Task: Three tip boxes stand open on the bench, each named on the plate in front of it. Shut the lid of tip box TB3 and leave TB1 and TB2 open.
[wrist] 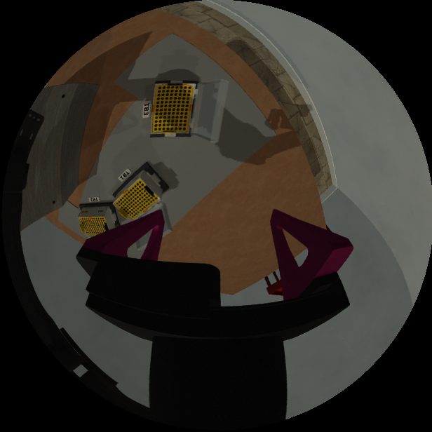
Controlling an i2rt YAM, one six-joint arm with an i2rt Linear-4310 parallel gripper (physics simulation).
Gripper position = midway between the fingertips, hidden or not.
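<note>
What I can see here is a grey mat [192, 167], and there's my gripper [217, 215] as well.
</note>
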